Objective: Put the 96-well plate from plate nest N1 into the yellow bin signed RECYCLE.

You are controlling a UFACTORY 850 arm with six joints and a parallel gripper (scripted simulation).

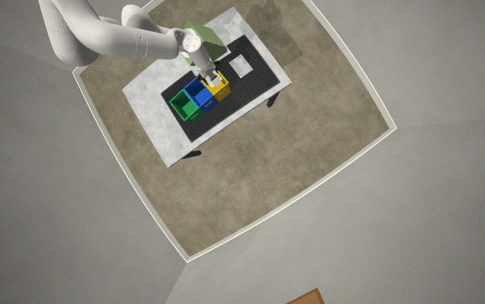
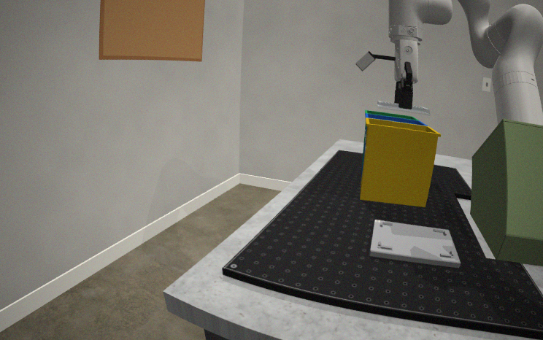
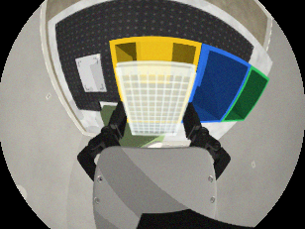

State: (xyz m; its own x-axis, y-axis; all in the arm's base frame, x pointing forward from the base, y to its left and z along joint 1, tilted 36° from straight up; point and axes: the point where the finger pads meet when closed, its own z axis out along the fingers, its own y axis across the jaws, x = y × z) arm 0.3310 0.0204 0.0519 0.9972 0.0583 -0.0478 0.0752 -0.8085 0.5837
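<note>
My gripper is now 15 cm above the yellow bin. The rest, counted from my hand: blue bin: 15 cm below, 13 cm to the right, 1 cm ahead; green bin: 26 cm to the right, 15 cm below, 2 cm ahead; 96-well plate: 1 cm below.
</note>
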